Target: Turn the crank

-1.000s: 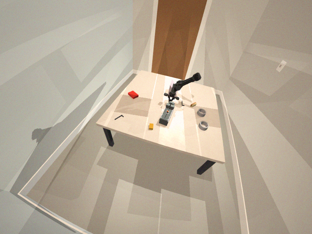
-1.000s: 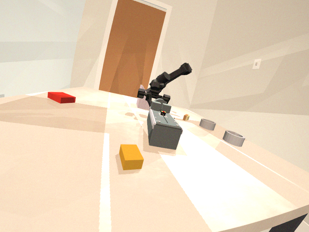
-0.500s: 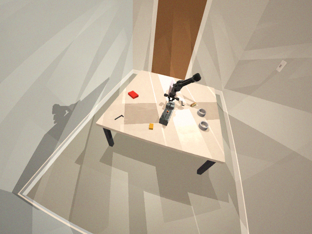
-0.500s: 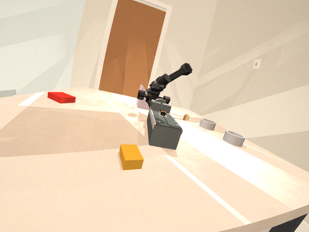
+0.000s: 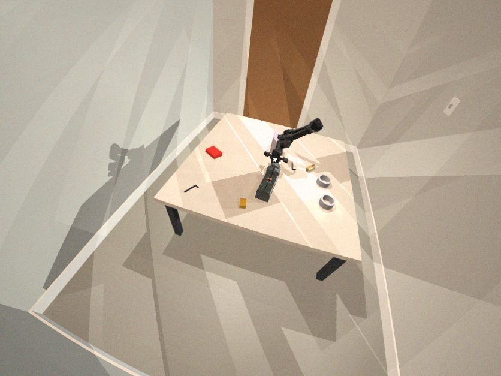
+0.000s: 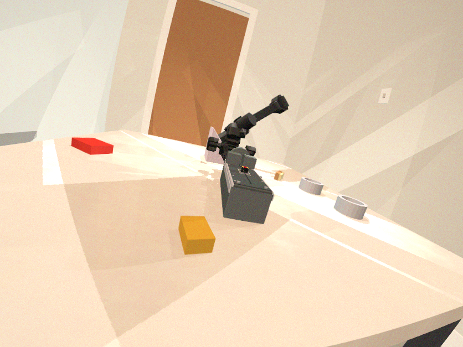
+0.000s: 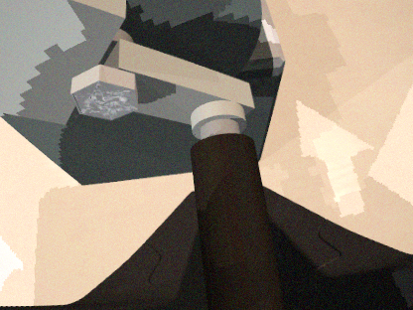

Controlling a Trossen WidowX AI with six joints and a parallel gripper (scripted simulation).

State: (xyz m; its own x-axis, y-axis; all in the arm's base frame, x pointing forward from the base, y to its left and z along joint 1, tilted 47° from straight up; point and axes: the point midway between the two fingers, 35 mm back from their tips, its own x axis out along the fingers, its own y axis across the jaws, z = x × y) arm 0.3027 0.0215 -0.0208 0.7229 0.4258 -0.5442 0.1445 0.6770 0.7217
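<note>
Right now the red pointer is 17 cm ahead of my gripper tip and 4 cm above it. From my gripper tip the other things lie so: dark brown crank handle 3 cm above, 2 cm behind; then yellow block 36 cm ahead, 12 cm to the right, 3 cm below; then tan block 31 cm to the left, 14 cm behind, 3 cm below.
</note>
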